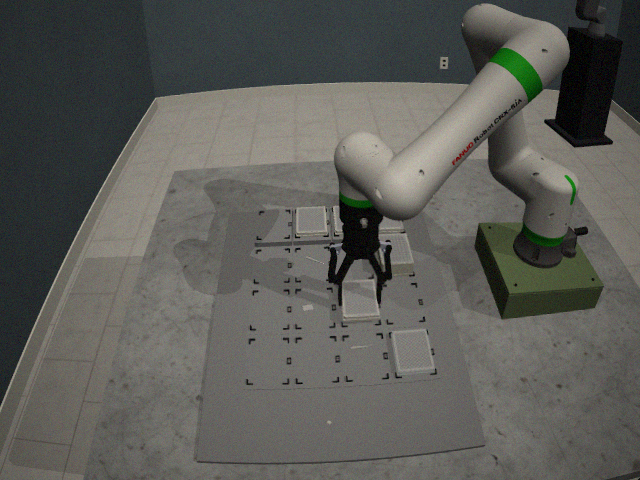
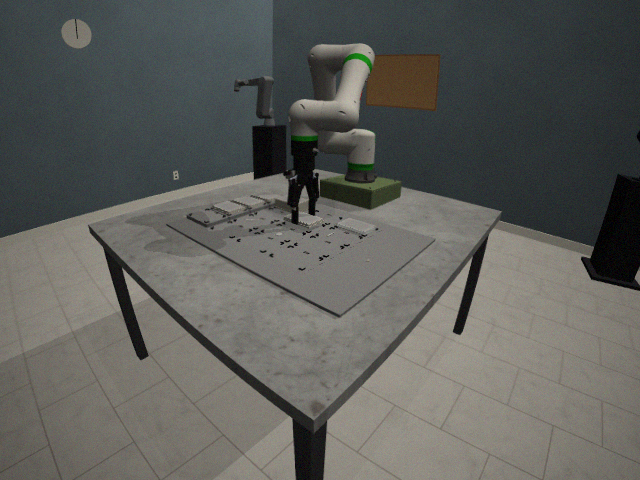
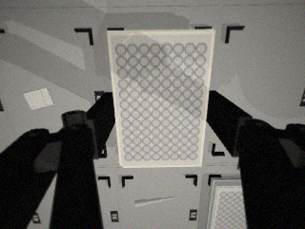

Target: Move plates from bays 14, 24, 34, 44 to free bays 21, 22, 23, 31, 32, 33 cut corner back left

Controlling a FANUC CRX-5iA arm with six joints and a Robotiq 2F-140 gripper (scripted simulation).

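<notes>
My gripper is now 13 cm to the right of the white pointed piece, 4 cm above it and 3 cm short of it. Also, from my hand: sealed deep-well block (14 cm to the right, 14 cm behind, 2 cm below).
</notes>
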